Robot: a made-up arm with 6 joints. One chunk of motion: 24 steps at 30 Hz.
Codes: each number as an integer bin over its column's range. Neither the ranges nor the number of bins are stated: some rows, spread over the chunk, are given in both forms.
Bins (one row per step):
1: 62 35 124 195 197 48
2: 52 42 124 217 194 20
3: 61 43 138 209 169 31
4: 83 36 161 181 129 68
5: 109 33 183 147 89 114
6: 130 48 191 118 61 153
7: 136 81 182 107 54 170
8: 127 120 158 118 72 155
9: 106 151 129 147 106 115
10: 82 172 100 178 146 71
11: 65 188 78 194 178 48
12: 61 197 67 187 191 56
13: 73 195 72 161 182 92
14: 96 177 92 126 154 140
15: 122 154 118 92 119 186
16: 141 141 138 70 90 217
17: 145 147 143 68 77 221
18: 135 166 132 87 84 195
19: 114 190 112 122 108 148
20: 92 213 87 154 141 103
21: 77 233 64 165 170 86
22: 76 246 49 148 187 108
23: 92 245 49 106 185 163
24: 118 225 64 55 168 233
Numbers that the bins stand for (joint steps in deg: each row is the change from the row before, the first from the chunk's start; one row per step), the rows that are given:
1: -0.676 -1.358 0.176 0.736 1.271 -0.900
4: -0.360 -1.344 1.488 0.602 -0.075 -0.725
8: 0.302 -0.211 1.381 -0.001 -1.204 0.035
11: -0.631 0.706 -1.455 0.726 0.895 -0.900
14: -0.164 0.558 -0.959 0.076 0.420 -0.096
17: 0.574 0.153 0.849 -0.479 -1.105 0.613
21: -0.450 1.313 -1.951 0.449 0.737 -0.568
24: 0.167 1.205 -1.951 -0.604 0.697 0.718
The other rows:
2: -0.827 -1.263 0.176 0.946 1.212 -1.145
3: -0.691 -1.250 0.672 0.870 0.717 -1.049
5: 0.031 -1.385 2.268 0.277 -0.867 -0.323
6: 0.348 -1.182 2.551 -0.001 -1.422 0.018
7: 0.438 -0.737 2.232 -0.106 -1.561 0.167
9: -0.014 0.207 0.353 0.277 -0.531 -0.314
10: -0.375 0.490 -0.675 0.573 0.261 -0.699
12: -0.691 0.828 -1.845 0.659 1.153 -0.830
13: -0.511 0.801 -1.668 0.411 0.974 -0.515
15: 0.227 0.247 -0.037 -0.250 -0.273 0.307
16: 0.513 0.072 0.672 -0.460 -0.848 0.578
18: 0.423 0.409 0.460 -0.298 -0.966 0.385
19: 0.107 0.733 -0.249 0.037 -0.491 -0.026
20: -0.225 1.043 -1.136 0.344 0.162 -0.419
22: -0.466 1.489 -2.483 0.286 1.073 -0.376
23: -0.225 1.475 -2.483 -0.116 1.034 0.105

